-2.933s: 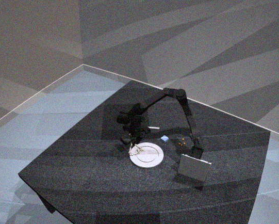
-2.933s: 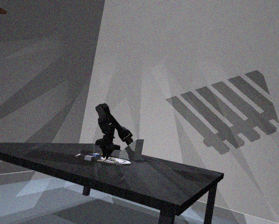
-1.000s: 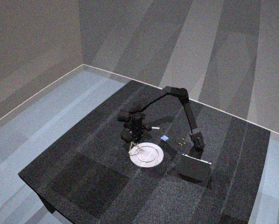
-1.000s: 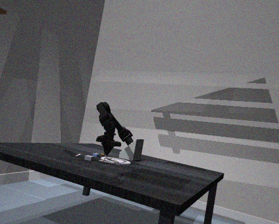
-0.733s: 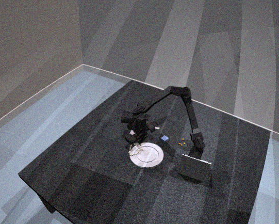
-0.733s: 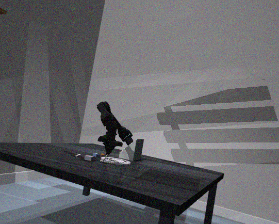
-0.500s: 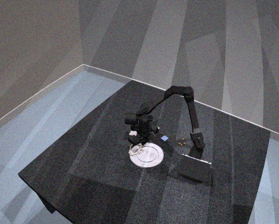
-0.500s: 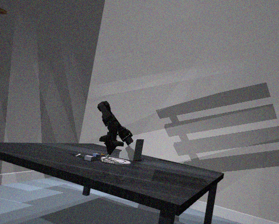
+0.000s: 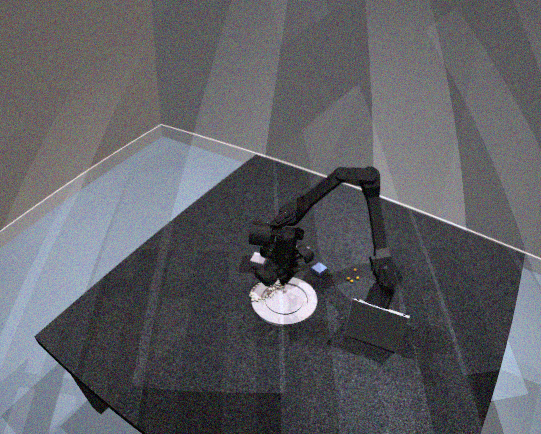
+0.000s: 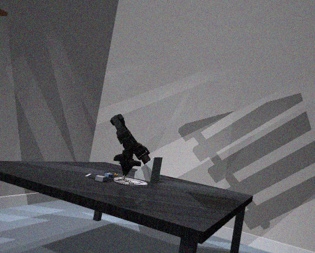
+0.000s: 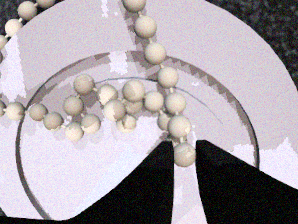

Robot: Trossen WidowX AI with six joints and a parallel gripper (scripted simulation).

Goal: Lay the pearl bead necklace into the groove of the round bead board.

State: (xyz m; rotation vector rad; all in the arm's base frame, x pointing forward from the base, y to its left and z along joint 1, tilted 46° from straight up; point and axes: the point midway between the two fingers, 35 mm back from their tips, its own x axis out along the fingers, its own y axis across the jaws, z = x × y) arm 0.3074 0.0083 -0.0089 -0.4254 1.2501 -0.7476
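My gripper tip is 30 mm to the right of the round white bead board, 30 mm above it and 20 mm past it. Also, from my gripper tip: small white block: 140 mm ahead, 60 mm to the right, 20 mm below; then small blue cube: 140 mm to the right, 50 mm behind, 30 mm below; then thin white stick: 190 mm to the right, 90 mm ahead, 30 mm below.
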